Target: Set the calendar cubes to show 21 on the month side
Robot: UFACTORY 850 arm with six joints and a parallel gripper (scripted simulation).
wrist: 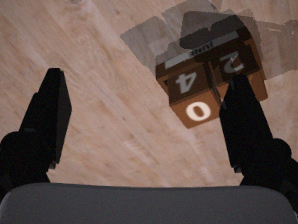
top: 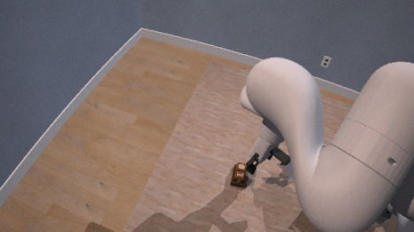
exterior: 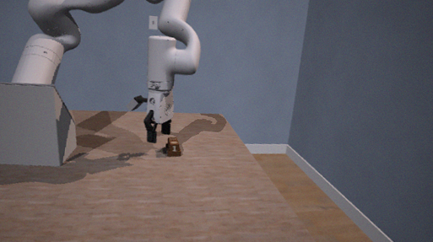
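Now: hand 50 mm short of the brown wooden date cube, 50 mm above it and 10 mm to the right of it. The rest, counted from my hand: brown tray 60 mm below, 50 mm ahead, 30 mm to the left.
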